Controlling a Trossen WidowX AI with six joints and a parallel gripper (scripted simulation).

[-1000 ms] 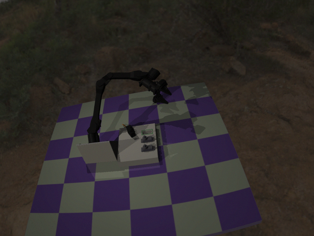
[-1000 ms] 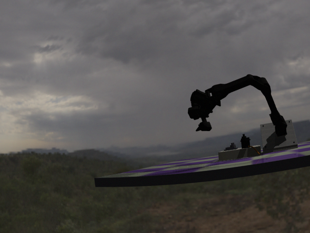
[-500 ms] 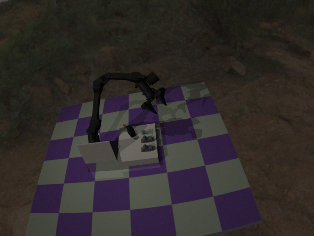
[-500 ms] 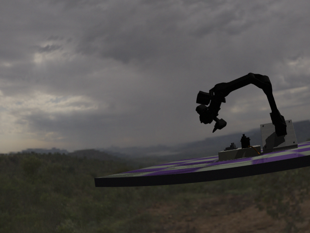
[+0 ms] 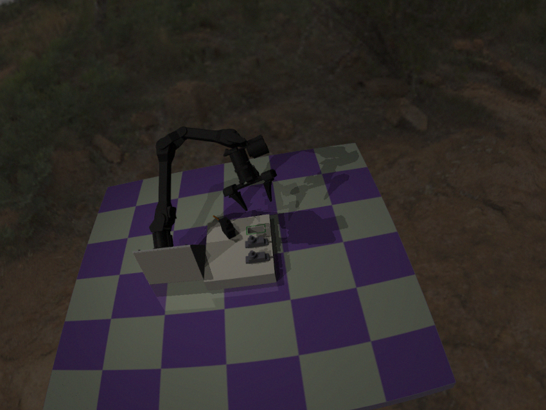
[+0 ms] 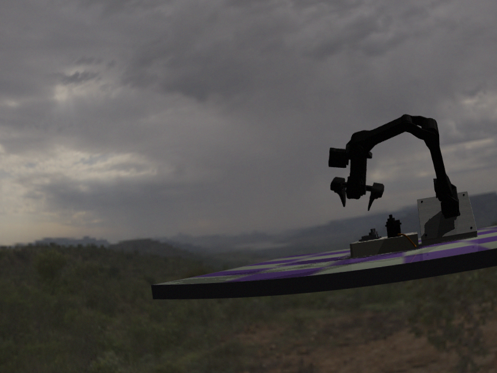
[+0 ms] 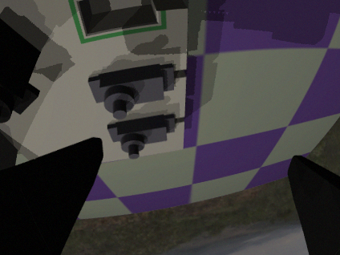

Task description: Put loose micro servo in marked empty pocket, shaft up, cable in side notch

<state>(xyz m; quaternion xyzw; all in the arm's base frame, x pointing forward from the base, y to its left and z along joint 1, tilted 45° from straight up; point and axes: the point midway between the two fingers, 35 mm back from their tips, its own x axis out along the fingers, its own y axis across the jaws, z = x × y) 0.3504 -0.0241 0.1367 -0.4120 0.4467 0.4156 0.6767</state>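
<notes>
My gripper tip is 140 mm past the deck, 140 mm above it and 50 mm to the left of it.
</notes>
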